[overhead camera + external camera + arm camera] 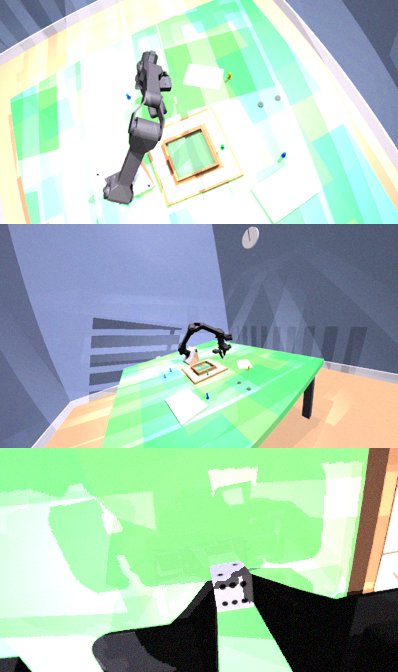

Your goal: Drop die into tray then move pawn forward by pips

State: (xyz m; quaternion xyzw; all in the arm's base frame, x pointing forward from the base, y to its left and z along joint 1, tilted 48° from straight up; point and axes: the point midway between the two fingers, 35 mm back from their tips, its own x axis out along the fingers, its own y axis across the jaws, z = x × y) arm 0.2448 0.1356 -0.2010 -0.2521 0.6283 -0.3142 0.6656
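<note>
The green pawn lies 280 mm to the right of my gripper tip, 140 mm ahead of it and 20 mm above it. The rest, counted from my gripper tip: wooden-framed green tray 250 mm to the right, 30 mm ahead; white die right at my gripper tip; yellow pawn 300 mm ahead, 40 mm to the right, 10 mm above.
</note>
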